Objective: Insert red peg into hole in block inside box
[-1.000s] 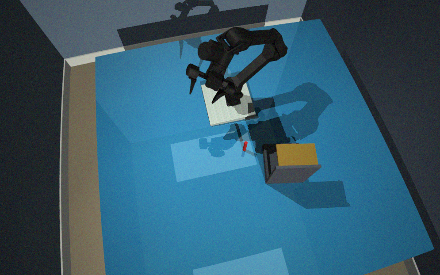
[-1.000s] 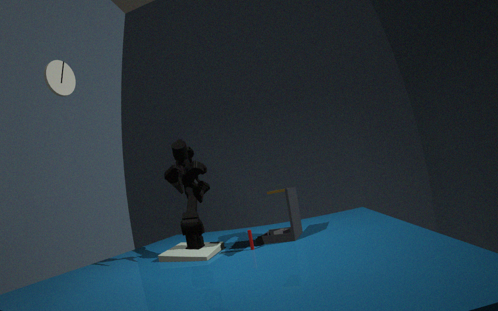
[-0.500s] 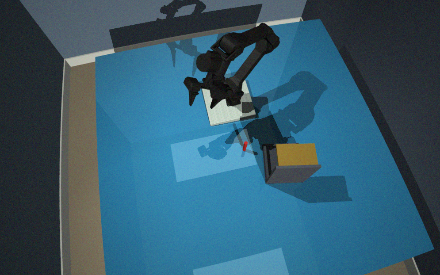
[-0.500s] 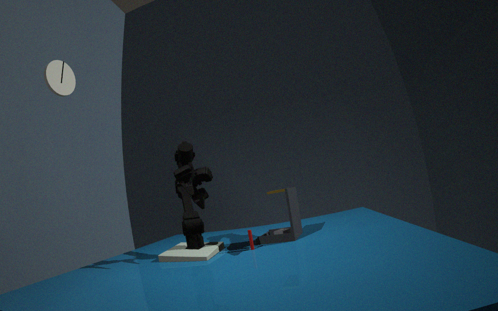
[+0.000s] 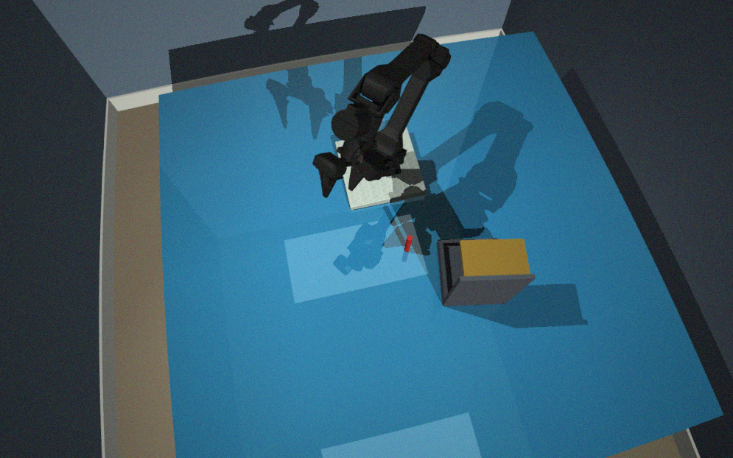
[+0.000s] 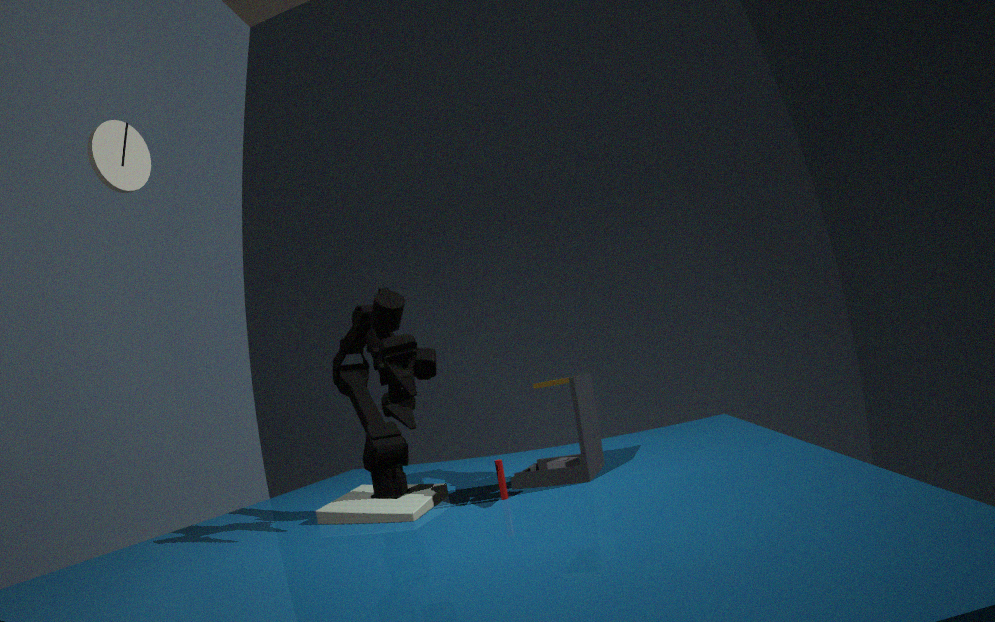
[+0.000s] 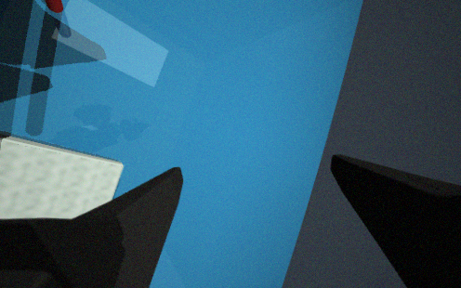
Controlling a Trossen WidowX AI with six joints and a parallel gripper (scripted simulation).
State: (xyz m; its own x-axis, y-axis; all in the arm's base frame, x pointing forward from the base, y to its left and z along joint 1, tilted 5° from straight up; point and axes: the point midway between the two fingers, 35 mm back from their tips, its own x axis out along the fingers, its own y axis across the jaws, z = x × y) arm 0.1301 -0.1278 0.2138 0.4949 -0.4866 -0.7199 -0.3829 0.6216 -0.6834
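The red peg lies 160 mm to the left of my gripper tip, 160 mm below it and 90 mm ahead of it. The rest, counted from my gripper tip: back wall 290 mm to the left, 260 mm ahead, 90 mm below; roof 300 mm to the left, 220 mm ahead, 10 mm above.
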